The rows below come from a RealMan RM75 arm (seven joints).
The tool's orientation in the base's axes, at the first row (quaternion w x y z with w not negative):
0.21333, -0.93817, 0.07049, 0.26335
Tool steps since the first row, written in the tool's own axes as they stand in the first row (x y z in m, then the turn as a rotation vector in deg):
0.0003, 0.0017, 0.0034, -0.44, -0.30, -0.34
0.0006, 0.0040, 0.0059, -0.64, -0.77, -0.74
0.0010, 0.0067, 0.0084, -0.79, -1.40, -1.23
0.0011, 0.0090, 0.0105, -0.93, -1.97, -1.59
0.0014, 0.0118, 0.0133, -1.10, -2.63, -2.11
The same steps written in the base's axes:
-0.0017, 0.0000, -0.0034, -0.14, 0.13, 0.60
-0.0032, -0.0010, -0.0063, -0.01, 0.38, 1.19
-0.0047, -0.0024, -0.0094, 0.24, 0.74, 1.87
-0.0061, -0.0035, -0.0119, 0.43, 1.09, 2.43
-0.0079, -0.0048, -0.0153, 0.69, 1.46, 3.16

